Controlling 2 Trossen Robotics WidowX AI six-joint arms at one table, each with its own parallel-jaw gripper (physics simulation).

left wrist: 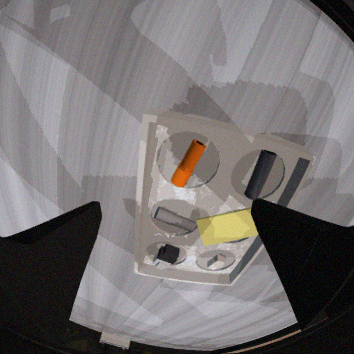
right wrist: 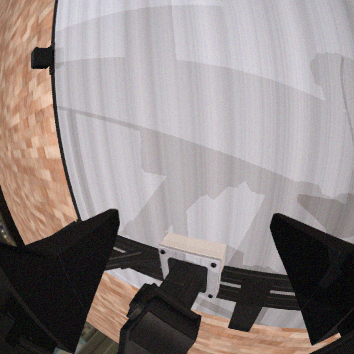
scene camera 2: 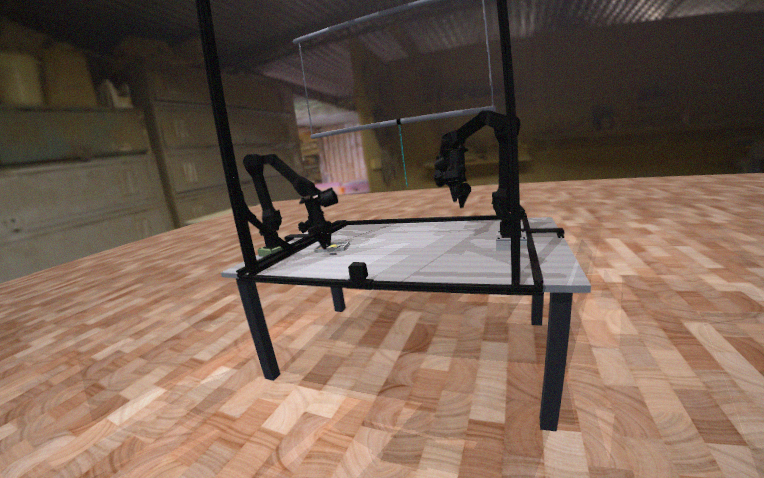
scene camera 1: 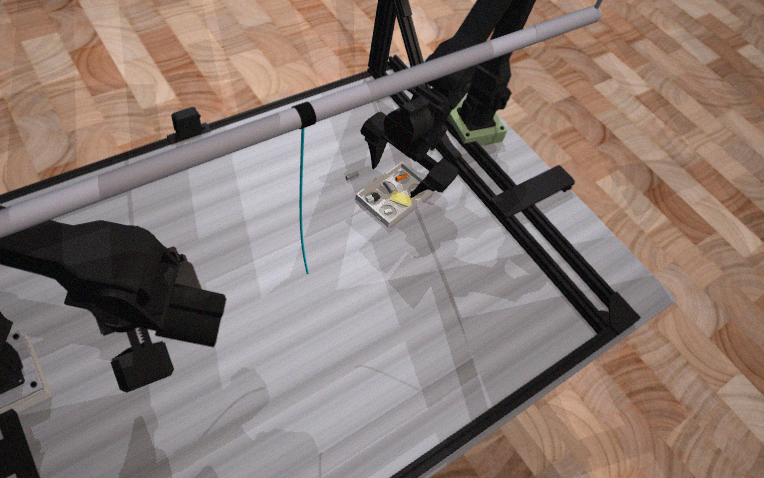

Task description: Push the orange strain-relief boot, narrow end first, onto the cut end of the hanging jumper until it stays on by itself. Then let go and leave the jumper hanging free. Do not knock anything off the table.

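Frame: origin at the left arm's base, x up, y right, z ahead, level; centimetres.
Where they show: left gripper, fingertip midpoint: [left wrist: 177, 208] [scene camera 2: 327, 247] [scene camera 1: 392, 182]; right gripper, fingertip midpoint: [right wrist: 198, 220] [scene camera 2: 458, 205]; left arm's base, link origin: [scene camera 2: 273, 246] [scene camera 1: 476, 117]; right arm's base, link origin: [left wrist: 112, 345] [right wrist: 187, 274].
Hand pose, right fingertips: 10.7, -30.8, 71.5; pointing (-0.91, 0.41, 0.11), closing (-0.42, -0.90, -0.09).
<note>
Each offset is from my right fingertips to the top centre of the thing, as dx, dy, dz. "spot": to the spot under its first point.
The orange boot @(-12.9, +21.8, -51.1) [scene camera 1: 401, 176] [left wrist: 189, 163] lies on its side in a round pocket of the pale tray @(-12.5, +18.4, -48.3) [scene camera 1: 374, 213] [left wrist: 142, 200]. An open end shows at its upper right in the left wrist view. My left gripper [scene camera 1: 393, 180] [left wrist: 177, 208] is open low over the tray, nothing between its fingers; the boot appears beyond the fingertips in the left wrist view. The teal jumper @(spot: +20.8, -2.7, -22.5) [scene camera 1: 300, 197] [scene camera 2: 402, 155] hangs with its cut end free, away from both grippers. My right gripper [scene camera 1: 169, 344] [right wrist: 198, 220] is open and empty, high above the table.
The tray also holds a dark tube @(-13.1, +18.2, -52.9) [left wrist: 260, 174], a grey tube @(-12.9, +20.2, -47.6) [left wrist: 175, 219], a yellow piece @(-13.2, +16.9, -49.1) [scene camera 1: 400, 198] [left wrist: 226, 227] and a black piece @(-12.7, +18.5, -43.8) [left wrist: 168, 253]. A small grey tube @(-13.2, +24.9, -42.1) [scene camera 1: 351, 175] lies beside the tray. The grey bar [scene camera 1: 225, 138] [scene camera 2: 360, 126] crosses above the table.
</note>
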